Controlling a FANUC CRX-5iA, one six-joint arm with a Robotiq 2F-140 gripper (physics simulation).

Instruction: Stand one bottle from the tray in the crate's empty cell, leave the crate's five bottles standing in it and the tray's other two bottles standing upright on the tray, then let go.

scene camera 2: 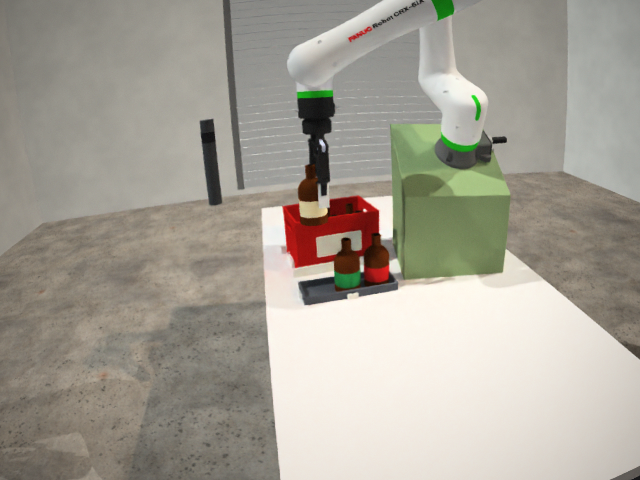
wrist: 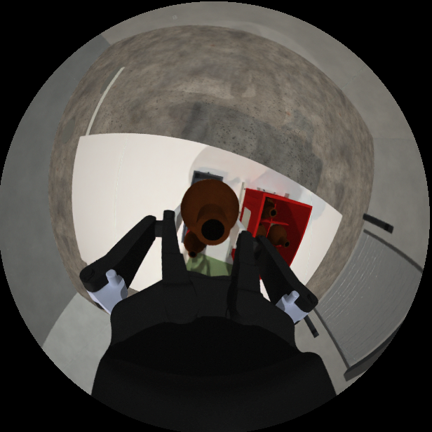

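Where they show: gripper, between the fingertips: (scene camera 2: 320, 203); arm's base, origin of its link: (scene camera 2: 456, 153).
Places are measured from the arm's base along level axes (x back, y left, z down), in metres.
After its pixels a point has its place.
My gripper (scene camera 2: 322, 198) {x -0.456, y 0.154, z 0.091 m} (wrist: 206, 215) is shut on the cream-label brown bottle (scene camera 2: 313, 209) {x -0.479, y 0.195, z 0.093 m} (wrist: 210, 197), held upright and raised. In the scene view the bottle overlaps the left front of the red crate (scene camera 2: 303, 242) {x -0.509, y 0.031, z 0.248 m} (wrist: 254, 200); in the wrist view it hangs left of the crate. Brown bottles (scene camera 2: 349, 208) {x -0.342, y -0.131, z 0.205 m} (wrist: 278, 235) show inside the crate; the others and the empty cell are partly hidden. The green-label bottle (scene camera 2: 346, 264) {x -0.400, y 0.196, z 0.257 m} and the red-label bottle (scene camera 2: 376, 258) {x -0.313, y 0.180, z 0.255 m} stand upright on the dark tray (scene camera 2: 316, 292) {x -0.486, y 0.165, z 0.352 m} (wrist: 209, 175).
A green pedestal (scene camera 2: 449, 235) {x -0.080, y 0.150, z 0.219 m} (wrist: 212, 265) carries the arm's base to the right of the crate. The white table (scene camera 2: 413, 372) {x -0.305, y 0.569, z 0.357 m} (wrist: 125, 200) ends at its left edge close beside the crate and tray. A dark post (scene camera 2: 211, 170) shows at the left back in the scene view.
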